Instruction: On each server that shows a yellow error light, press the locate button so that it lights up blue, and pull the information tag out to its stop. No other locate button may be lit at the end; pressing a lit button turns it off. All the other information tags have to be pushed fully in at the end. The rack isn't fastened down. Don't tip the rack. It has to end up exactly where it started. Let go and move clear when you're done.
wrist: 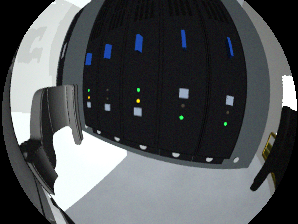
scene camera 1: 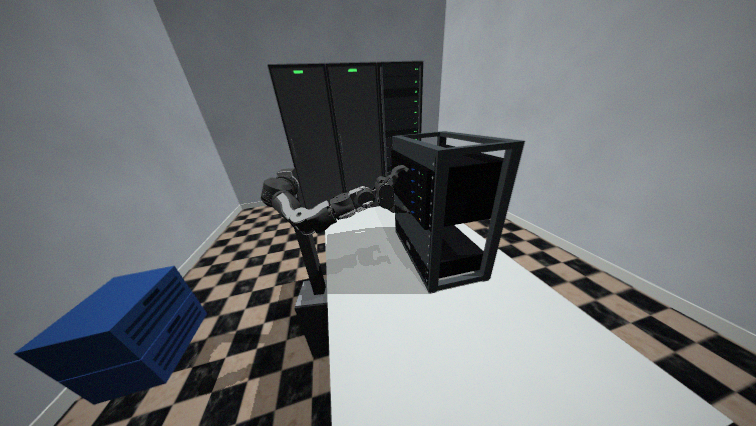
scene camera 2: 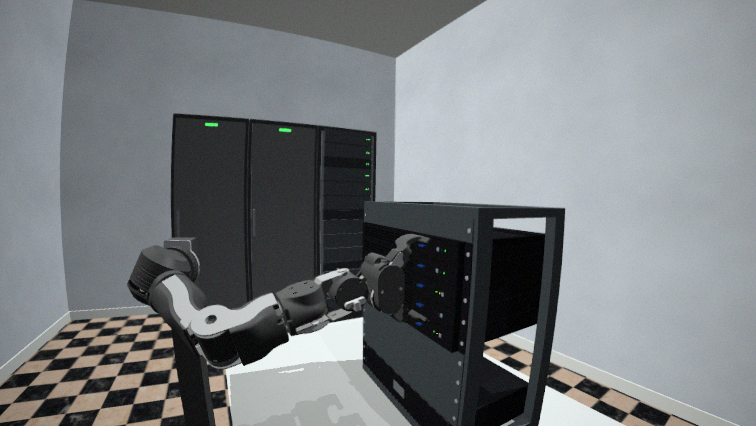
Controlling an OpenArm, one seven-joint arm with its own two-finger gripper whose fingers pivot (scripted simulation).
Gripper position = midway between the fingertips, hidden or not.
Observation:
In view: the gripper [scene camera 2: 422, 278].
The gripper shows as well in the wrist view [wrist: 159, 136].

